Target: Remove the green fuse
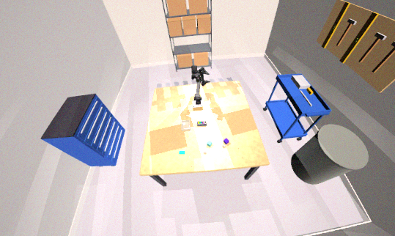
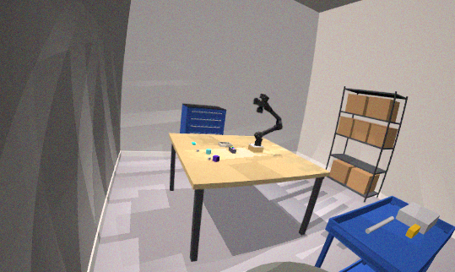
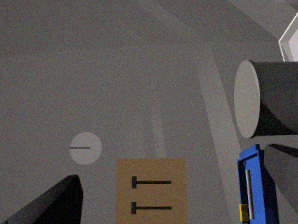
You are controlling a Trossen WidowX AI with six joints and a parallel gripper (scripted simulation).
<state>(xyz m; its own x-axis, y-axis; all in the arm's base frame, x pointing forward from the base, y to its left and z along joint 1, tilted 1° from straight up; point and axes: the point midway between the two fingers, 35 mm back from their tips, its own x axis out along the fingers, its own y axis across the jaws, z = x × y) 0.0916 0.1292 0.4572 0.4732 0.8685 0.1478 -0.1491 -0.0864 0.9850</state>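
The green fuse is 500 mm below my gripper tip, 190 mm ahead of it and 110 mm to the right of it. Round my gripper tip: tray (520 mm below, 280 mm to the right, 210 mm ahead).
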